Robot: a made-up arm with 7 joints. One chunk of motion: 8 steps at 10 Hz.
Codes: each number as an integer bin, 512 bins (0 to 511) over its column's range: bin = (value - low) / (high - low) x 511, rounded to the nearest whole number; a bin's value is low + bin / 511 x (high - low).
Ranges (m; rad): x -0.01..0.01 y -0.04..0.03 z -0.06..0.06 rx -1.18..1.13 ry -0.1..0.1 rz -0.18..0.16
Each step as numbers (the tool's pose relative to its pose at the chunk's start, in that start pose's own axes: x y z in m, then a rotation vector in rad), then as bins.
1 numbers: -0.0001 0.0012 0.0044 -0.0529 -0.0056 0.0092
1 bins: 253 301 274 249 241 284
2 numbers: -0.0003 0.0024 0.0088 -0.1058 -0.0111 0.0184
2 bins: 248 310 293 238 227 298
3 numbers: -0.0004 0.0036 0.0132 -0.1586 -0.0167 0.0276
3 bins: 245 318 312 226 213 312
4 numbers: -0.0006 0.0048 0.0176 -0.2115 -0.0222 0.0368
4 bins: 240 327 330 214 199 326
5 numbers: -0.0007 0.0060 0.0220 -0.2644 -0.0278 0.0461
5 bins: 238 336 349 203 184 340
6 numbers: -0.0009 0.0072 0.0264 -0.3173 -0.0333 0.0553
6 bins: 233 345 368 191 170 354
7 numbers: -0.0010 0.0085 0.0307 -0.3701 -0.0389 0.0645
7 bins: 230 354 386 179 156 367
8 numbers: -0.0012 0.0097 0.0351 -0.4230 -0.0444 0.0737
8 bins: 225 363 405 167 142 381
